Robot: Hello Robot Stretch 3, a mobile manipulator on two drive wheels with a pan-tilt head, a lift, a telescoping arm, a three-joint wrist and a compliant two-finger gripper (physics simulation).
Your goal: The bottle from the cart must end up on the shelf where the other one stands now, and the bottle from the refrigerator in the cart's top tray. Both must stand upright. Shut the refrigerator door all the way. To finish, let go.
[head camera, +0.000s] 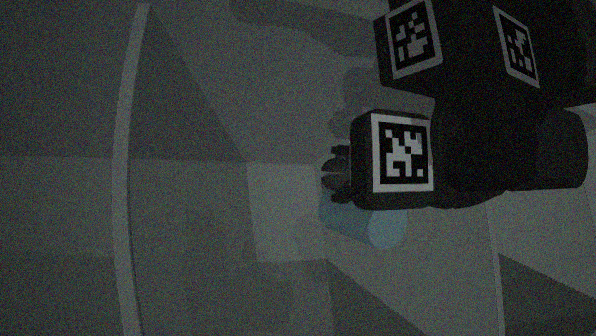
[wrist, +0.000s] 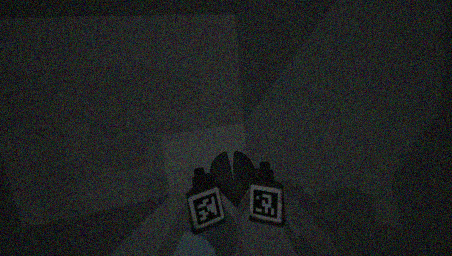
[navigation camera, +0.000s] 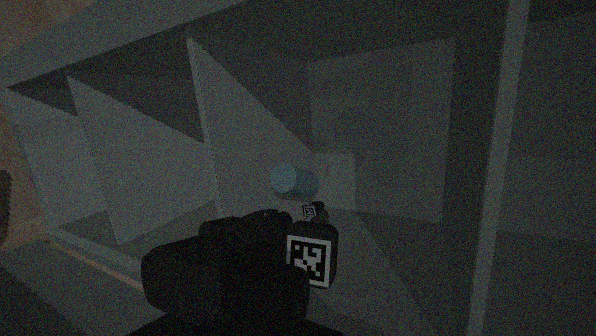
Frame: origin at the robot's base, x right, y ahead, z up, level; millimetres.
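Seen in the pictures: gripper, fingertip midpoint: (head camera: 331, 175) (wrist: 231, 170) (navigation camera: 321, 215).
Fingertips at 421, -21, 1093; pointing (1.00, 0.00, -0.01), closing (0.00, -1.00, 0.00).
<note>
Pixels of each thing's top centre, then the offset from my fingertips to it, as dx, dy, dz. "spot": a spot on its surface instead.
- blue bottle, middle of its top: (head camera: 341, 217) (navigation camera: 309, 182) +136, +50, -91
- long pale edge strip, surface spot: (head camera: 121, 165) spot: -83, +2, +217
- pale block, surface spot: (head camera: 282, 200) spot: +343, +27, -89
My gripper (head camera: 326, 173) (wrist: 231, 170) has its fingertips together, with no bottle between them. A blue bottle (head camera: 345, 217) (navigation camera: 306, 183) is outside the fingers. In the head view it shows below the fingers, partly behind the gripper body, with its pale round end towards the lower right. In the navigation view its pale end faces left, just above the fingers. A pale blue patch of it (wrist: 194, 245) shows at the bottom edge of the wrist view. It looks tilted or lying; what it rests on is hard to tell. The other bottle, cart and refrigerator cannot be made out surely.
A long pale edge strip (head camera: 121, 165) (navigation camera: 495, 165) runs beside the dim grey interior. Slanted grey panels (navigation camera: 145, 150) stand left of the bottle in the navigation view. A pale block (head camera: 282, 200) (navigation camera: 337, 175) is near the fingers. The picture is very dark.
</note>
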